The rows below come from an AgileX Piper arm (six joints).
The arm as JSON. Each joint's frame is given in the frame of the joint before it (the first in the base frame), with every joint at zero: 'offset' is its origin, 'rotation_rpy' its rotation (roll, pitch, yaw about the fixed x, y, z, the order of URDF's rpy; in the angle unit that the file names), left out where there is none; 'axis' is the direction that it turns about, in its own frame. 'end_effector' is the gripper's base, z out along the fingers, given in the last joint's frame.
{
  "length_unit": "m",
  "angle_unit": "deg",
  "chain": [
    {
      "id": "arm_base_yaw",
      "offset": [
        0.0,
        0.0,
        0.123
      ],
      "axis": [
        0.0,
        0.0,
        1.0
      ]
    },
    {
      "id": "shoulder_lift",
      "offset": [
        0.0,
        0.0,
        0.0
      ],
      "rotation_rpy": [
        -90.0,
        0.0,
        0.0
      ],
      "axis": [
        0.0,
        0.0,
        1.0
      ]
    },
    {
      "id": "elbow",
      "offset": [
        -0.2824,
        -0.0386,
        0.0
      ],
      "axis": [
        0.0,
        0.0,
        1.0
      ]
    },
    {
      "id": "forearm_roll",
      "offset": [
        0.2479,
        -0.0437,
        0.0
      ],
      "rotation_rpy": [
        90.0,
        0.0,
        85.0
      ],
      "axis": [
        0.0,
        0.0,
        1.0
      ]
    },
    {
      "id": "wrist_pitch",
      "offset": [
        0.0,
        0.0,
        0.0
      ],
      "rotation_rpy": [
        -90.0,
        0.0,
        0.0
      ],
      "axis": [
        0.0,
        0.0,
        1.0
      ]
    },
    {
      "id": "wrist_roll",
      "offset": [
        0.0,
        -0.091,
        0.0
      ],
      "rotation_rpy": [
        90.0,
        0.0,
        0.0
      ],
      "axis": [
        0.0,
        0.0,
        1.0
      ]
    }
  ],
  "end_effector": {
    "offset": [
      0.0,
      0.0,
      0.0
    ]
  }
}
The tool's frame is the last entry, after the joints.
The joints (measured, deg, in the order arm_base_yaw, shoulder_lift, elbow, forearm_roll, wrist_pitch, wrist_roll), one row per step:
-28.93, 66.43, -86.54, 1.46, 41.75, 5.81
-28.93, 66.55, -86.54, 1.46, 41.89, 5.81
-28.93, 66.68, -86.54, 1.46, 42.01, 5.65
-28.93, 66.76, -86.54, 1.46, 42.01, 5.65
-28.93, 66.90, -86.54, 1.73, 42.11, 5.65
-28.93, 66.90, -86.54, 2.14, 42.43, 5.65
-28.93, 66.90, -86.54, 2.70, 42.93, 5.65
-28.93, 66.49, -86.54, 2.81, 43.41, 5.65
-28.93, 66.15, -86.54, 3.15, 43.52, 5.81
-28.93, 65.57, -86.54, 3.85, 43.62, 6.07
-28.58, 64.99, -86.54, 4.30, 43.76, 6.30
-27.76, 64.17, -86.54, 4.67, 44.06, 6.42
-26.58, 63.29, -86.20, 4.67, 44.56, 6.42
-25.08, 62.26, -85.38, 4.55, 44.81, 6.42
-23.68, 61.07, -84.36, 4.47, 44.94, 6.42
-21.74, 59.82, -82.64, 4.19, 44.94, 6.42
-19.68, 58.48, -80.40, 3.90, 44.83, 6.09
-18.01, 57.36, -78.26, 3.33, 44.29, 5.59
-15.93, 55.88, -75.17, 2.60, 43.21, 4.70
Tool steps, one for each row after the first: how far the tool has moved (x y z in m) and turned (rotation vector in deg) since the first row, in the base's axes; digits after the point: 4 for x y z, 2 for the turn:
0.0006, -0.0003, -0.0007, 0.12, 0.23, 0.00
0.0013, -0.0007, -0.0014, 0.11, 0.52, 0.05
0.0018, -0.0010, -0.0017, 0.15, 0.59, 0.05
0.0027, -0.0011, -0.0024, 0.48, 0.68, 0.17
0.0028, -0.0007, -0.0029, 0.95, 0.78, 0.35
0.0028, 0.0000, -0.0036, 1.63, 0.98, 0.61
0.0004, 0.0015, -0.0027, 1.74, 1.00, 0.68
-0.0014, 0.0030, -0.0015, 2.03, 0.58, 0.79
-0.0044, 0.0055, 0.0006, 2.56, -0.26, 1.03
-0.0070, 0.0090, 0.0027, 2.89, -0.92, 1.54
-0.0103, 0.0148, 0.0053, 3.03, -1.56, 2.52
-0.0132, 0.0211, 0.0060, 3.01, -1.55, 3.74
-0.0159, 0.0282, 0.0050, 2.95, -1.43, 5.20
-0.0195, 0.0350, 0.0036, 2.88, -1.39, 6.57
-0.0217, 0.0427, -0.0012, 2.89, -0.82, 8.37
-0.0237, 0.0503, -0.0084, 2.71, 0.18, 10.36
-0.0251, 0.0557, -0.0152, 2.01, 1.03, 11.89
-0.0267, 0.0622, -0.0254, 0.82, 2.10, 13.86

